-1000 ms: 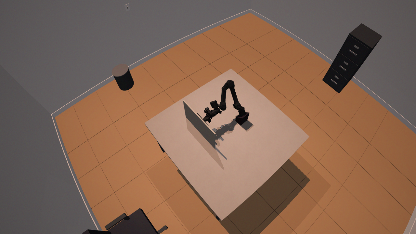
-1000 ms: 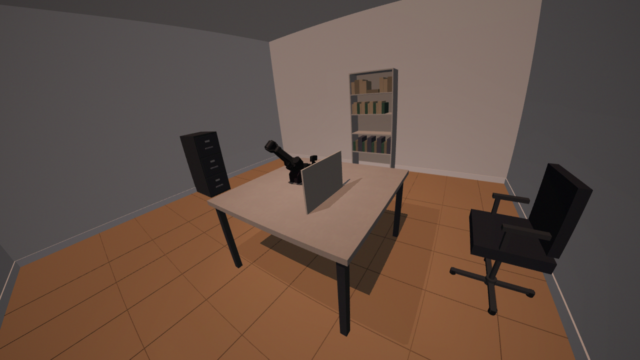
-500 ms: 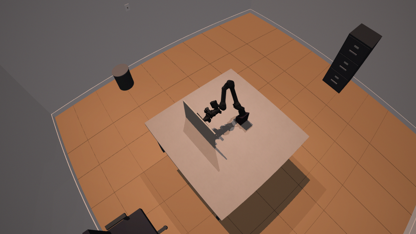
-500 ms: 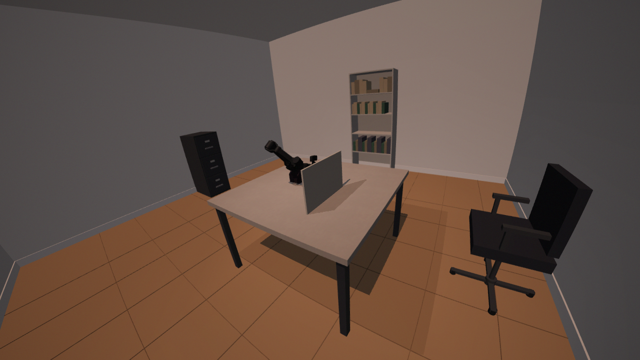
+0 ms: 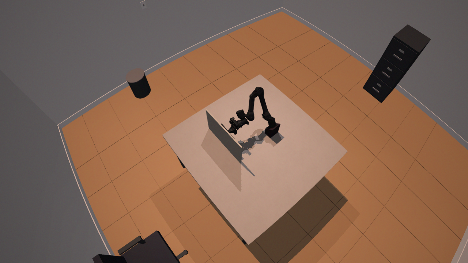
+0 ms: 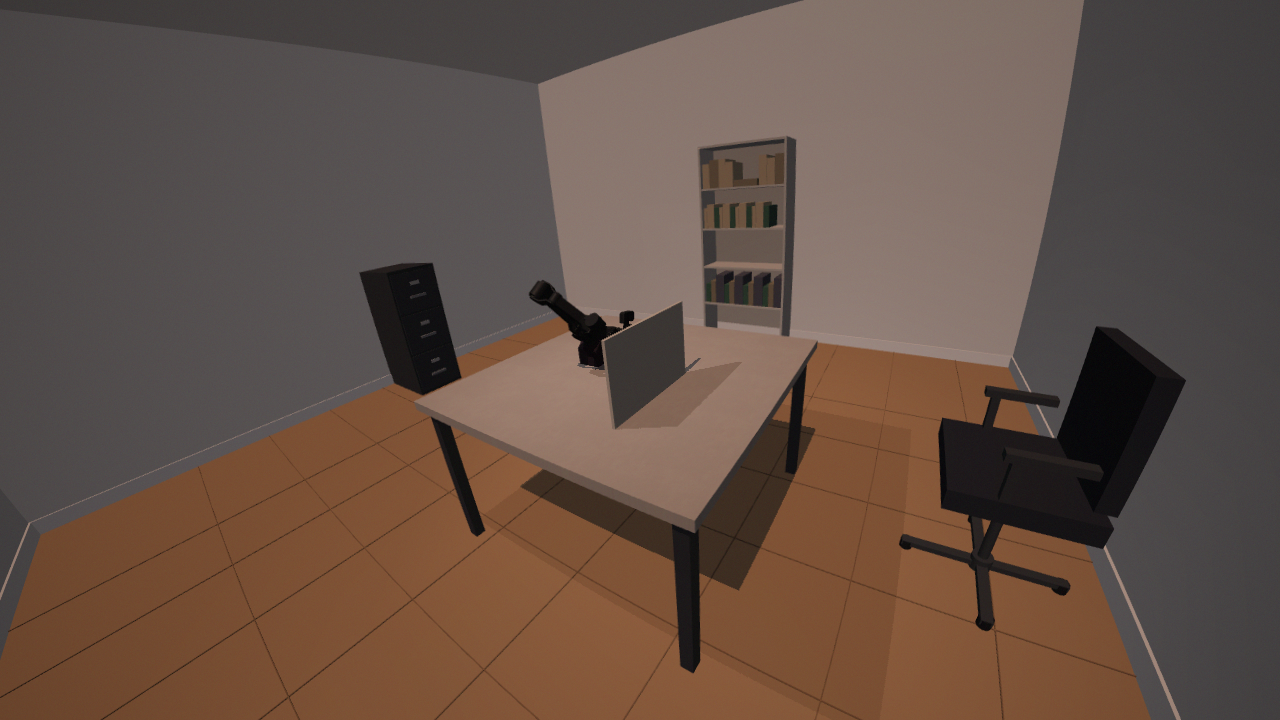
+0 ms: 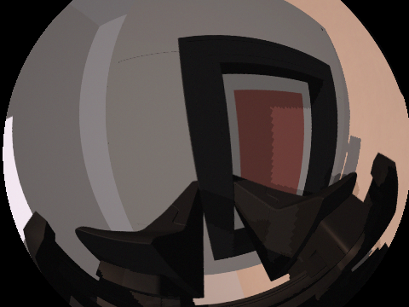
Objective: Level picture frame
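Now: the picture frame 5 cm below my gripper tip and 1 cm to the right of it. The rest, counted from my gripper tip: grey wall panel: 6 cm below, 2 cm to the right, 2 cm ahead.
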